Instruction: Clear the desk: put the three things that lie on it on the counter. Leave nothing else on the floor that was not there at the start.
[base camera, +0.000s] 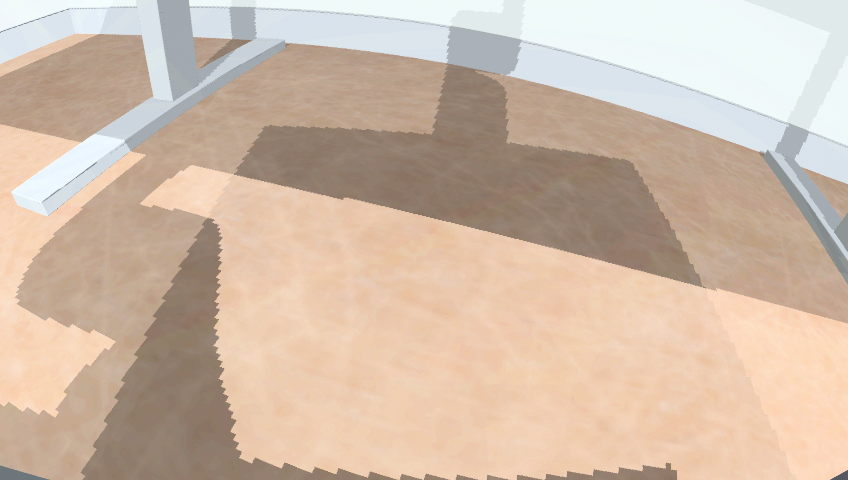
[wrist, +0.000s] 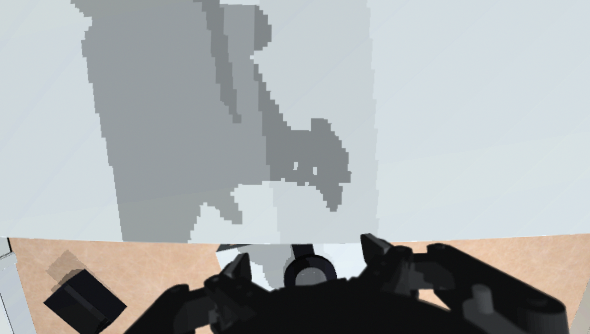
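A white desk (base camera: 177, 85) is part of the scene, and the wrist view shows the desk too (wrist: 208, 129). The gripper (wrist: 306, 256) can be seen as well.
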